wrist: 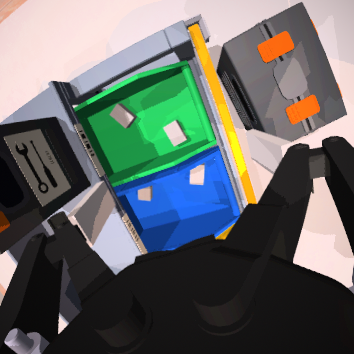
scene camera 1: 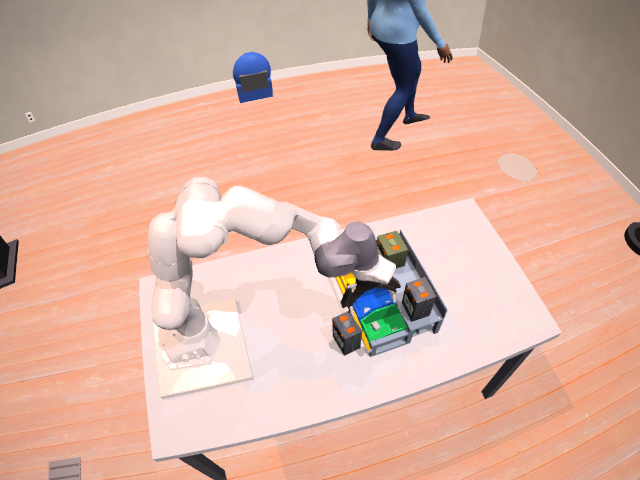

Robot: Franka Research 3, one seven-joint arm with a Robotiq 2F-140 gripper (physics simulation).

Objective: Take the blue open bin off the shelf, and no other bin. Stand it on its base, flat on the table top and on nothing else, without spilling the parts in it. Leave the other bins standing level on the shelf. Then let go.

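Observation:
The blue open bin point(scene camera 1: 374, 301) point(wrist: 200, 205) sits in the shelf's lower row, beside the green bin point(scene camera 1: 391, 321) point(wrist: 145, 150). Light parts lie in it, one of them a small block point(wrist: 197, 175). In the wrist view its near end is hidden by the gripper body. Part of the yellow bin point(scene camera 1: 344, 280) shows on its other side. The grey shelf point(scene camera 1: 424, 267) point(wrist: 135, 49) stands on the table point(scene camera 1: 289, 408). My gripper point(scene camera 1: 371, 293) point(wrist: 176, 169) is open and empty above the blue bin, its fingers spread toward the front and back sides of the row.
A dark toolbox point(scene camera 1: 419, 299) point(wrist: 40, 165) stands on the shelf's raised back part, with an olive toolbox point(scene camera 1: 392, 249) farther along. Another dark toolbox point(scene camera 1: 346, 333) point(wrist: 285, 75) stands on the table by the shelf's front. A yellow bar point(wrist: 225, 115) runs along the shelf front. A person point(scene camera 1: 400, 67) is beyond the table.

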